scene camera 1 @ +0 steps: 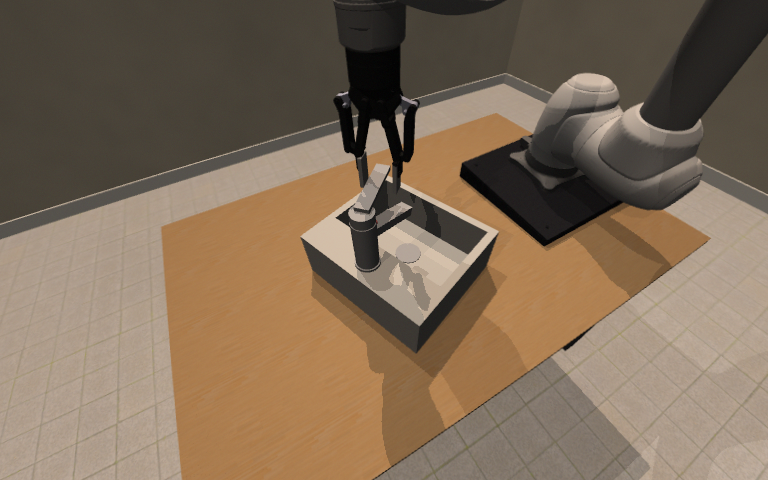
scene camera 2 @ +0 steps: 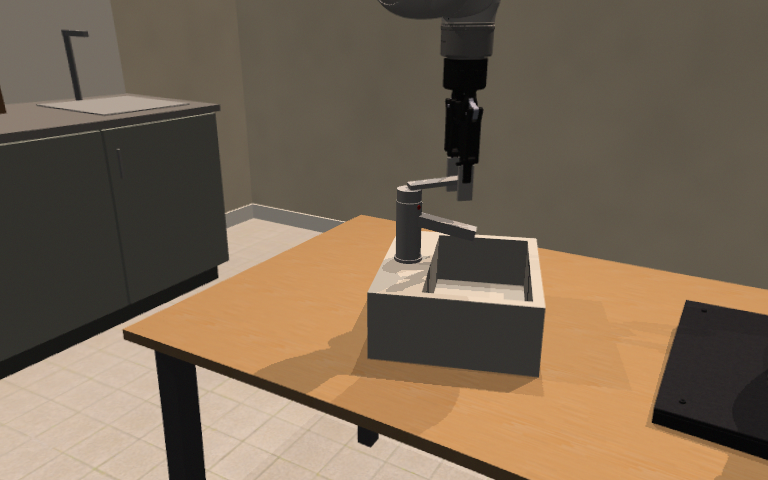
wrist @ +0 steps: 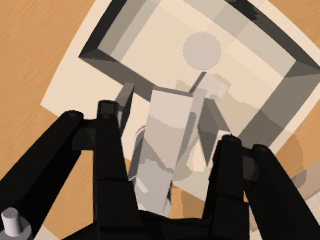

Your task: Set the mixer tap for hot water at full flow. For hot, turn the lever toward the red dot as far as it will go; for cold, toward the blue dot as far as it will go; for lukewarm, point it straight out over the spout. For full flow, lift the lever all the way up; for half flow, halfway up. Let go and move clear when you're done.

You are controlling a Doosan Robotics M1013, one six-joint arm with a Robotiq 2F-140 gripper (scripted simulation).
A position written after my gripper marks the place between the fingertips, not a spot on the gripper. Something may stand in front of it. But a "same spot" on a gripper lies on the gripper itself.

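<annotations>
Looking through the wrist view, I see my gripper, and scene camera 1 shows the gripper as well. On the gripper, (wrist: 41,172) and (scene camera 1: 351,114) are the same spot. There is also a square sink basin, on which (wrist: 261,58) and (scene camera 1: 449,258) are the same spot. As for scene camera 2, my gripper can be seen there too (458,195).
</annotations>
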